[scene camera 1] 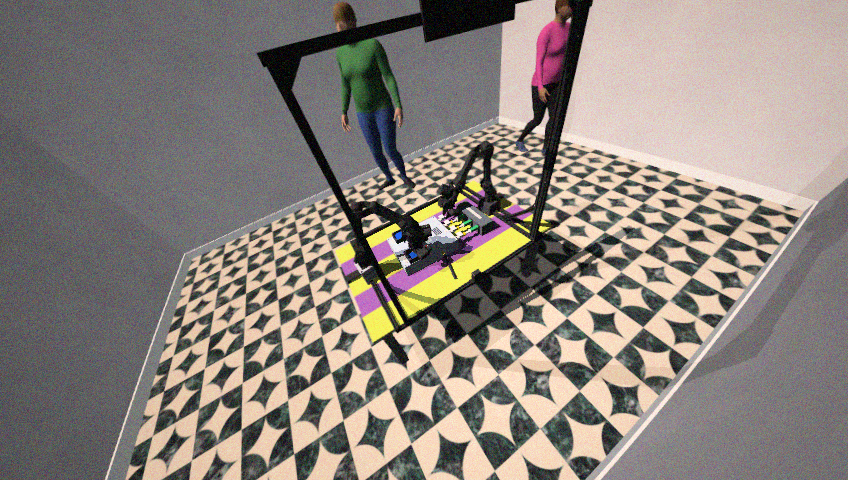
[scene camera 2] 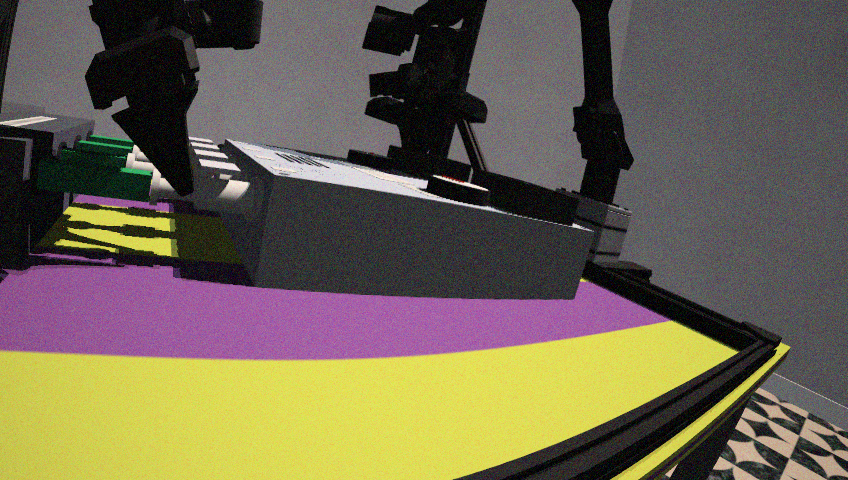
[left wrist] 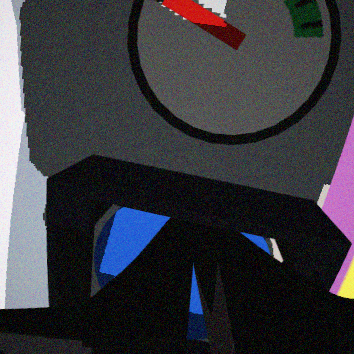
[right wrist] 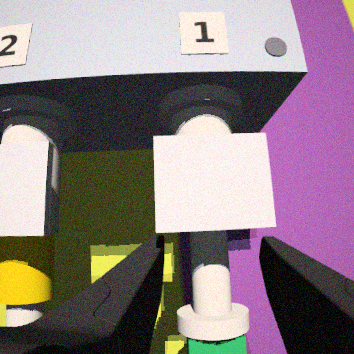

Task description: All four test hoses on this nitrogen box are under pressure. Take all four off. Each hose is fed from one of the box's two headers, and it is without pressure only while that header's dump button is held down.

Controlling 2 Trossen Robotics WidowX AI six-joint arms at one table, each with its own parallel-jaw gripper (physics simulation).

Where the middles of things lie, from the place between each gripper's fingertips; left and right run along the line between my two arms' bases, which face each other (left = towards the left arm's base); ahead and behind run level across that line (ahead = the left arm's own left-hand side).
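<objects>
The dark labelled holder (scene camera 2: 38, 135) is 4 cm below my left hand, and it sits 46 cm to the right of that hand and 8 cm ahead of it.
Measured from my right hand, the holder is 20 mm below, 110 mm behind and 160 mm to the right.
</objects>
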